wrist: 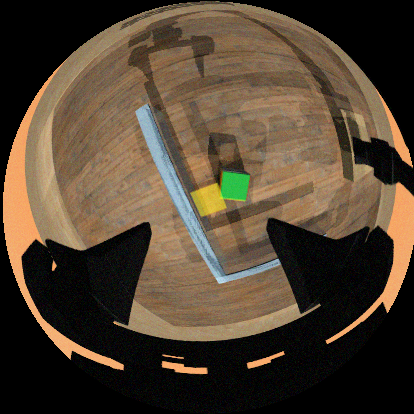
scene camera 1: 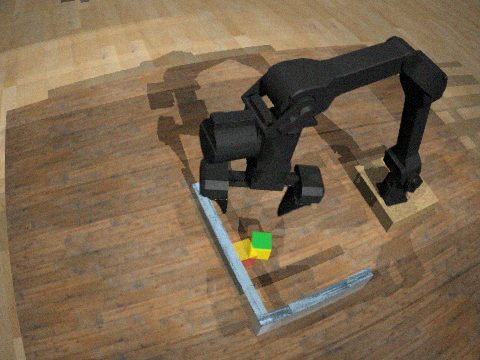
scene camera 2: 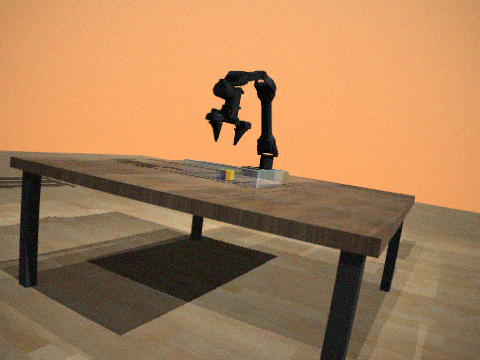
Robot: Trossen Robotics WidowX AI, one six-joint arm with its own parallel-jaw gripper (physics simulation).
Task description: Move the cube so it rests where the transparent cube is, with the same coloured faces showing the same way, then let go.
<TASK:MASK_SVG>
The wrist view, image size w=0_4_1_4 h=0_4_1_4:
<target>my gripper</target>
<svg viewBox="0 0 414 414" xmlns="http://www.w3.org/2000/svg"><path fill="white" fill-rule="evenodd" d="M393 239L378 225L369 234L369 226L365 226L344 237L333 239L273 217L268 218L266 231L290 284L300 314L317 304L320 306L293 321L267 331L210 341L162 338L113 323L115 320L128 325L135 288L151 237L149 222L135 225L84 250L74 249L48 238L45 239L45 246L35 238L21 255L21 264L30 297L48 324L78 345L123 364L123 369L112 368L71 350L70 360L87 374L121 394L157 407L194 413L225 413L269 405L300 393L329 376L364 345L387 314L383 302L368 317L329 343L325 340L355 321L381 295L393 263ZM162 361L180 363L185 367L206 367L207 373L176 372L175 369L162 367ZM284 352L270 359L268 363L247 367L247 362Z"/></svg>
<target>cube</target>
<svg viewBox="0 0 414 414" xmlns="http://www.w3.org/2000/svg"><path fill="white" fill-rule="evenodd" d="M220 167L218 184L222 197L246 200L250 174L242 169Z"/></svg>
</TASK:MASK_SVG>
